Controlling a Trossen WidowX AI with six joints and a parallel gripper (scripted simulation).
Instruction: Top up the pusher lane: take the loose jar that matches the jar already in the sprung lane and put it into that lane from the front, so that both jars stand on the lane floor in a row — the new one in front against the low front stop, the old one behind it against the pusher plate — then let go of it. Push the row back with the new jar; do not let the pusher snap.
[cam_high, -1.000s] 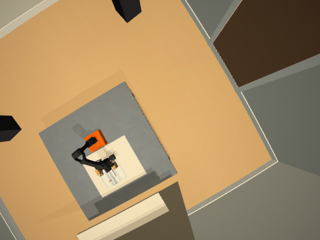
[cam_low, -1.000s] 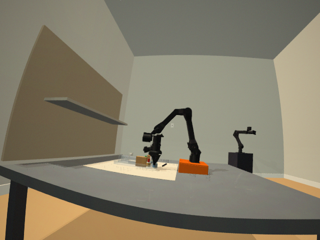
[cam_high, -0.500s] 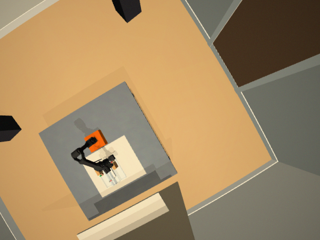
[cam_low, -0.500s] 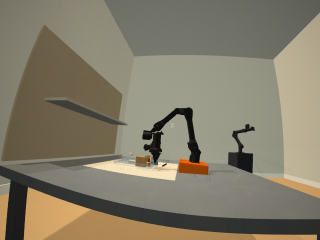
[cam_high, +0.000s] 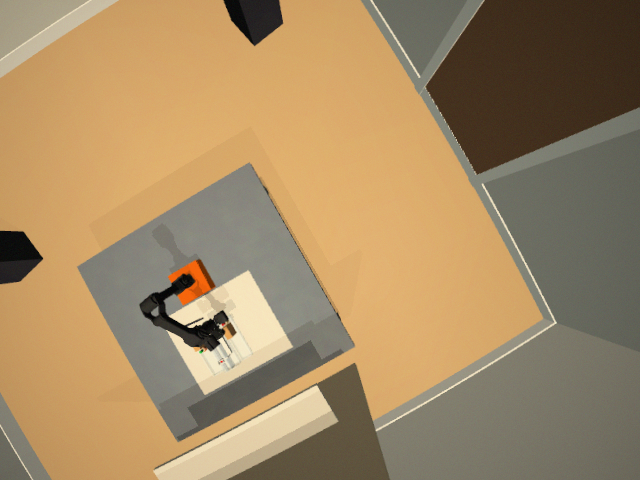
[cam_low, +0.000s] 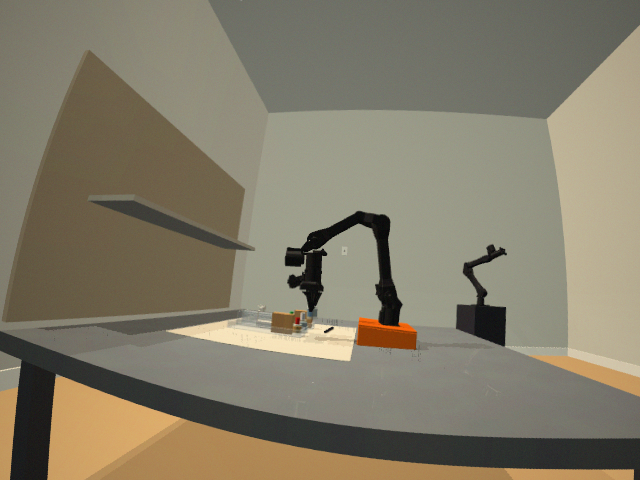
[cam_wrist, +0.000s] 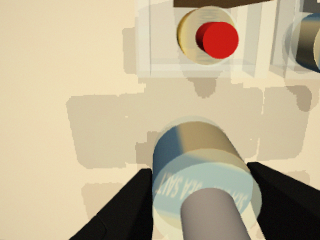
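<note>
My gripper tip is now 80 mm past the thin black strip, 190 mm to the left of it and 90 mm above it. The rest, counted from my gripper tip: grey shelf (540 mm ahead, 160 mm to the right, 280 mm above).
</note>
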